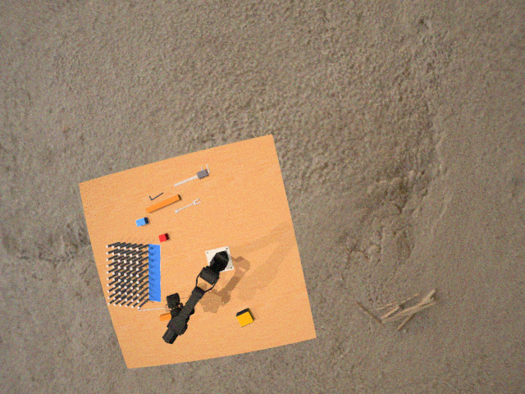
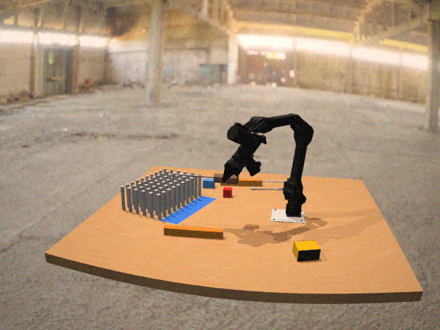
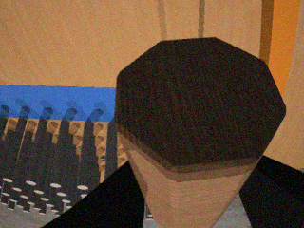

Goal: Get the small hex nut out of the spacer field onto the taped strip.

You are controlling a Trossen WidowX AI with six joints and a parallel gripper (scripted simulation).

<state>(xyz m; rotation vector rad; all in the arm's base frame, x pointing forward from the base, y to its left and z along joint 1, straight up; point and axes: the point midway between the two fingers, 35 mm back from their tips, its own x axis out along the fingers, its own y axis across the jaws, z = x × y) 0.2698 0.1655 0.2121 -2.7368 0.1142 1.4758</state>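
Now: the blue taped strip 19 cm below my gripper tip, 17 cm ahead of it and 15 cm to the right of it. From my gripper tip the other things lie so: hex nut (34 cm ahead, 18 cm below, 16 cm to the right); red cube (36 cm to the right, 17 cm below, 3 cm ahead); wooden-handled rod tool (10 cm ahead, 1 cm to the right).
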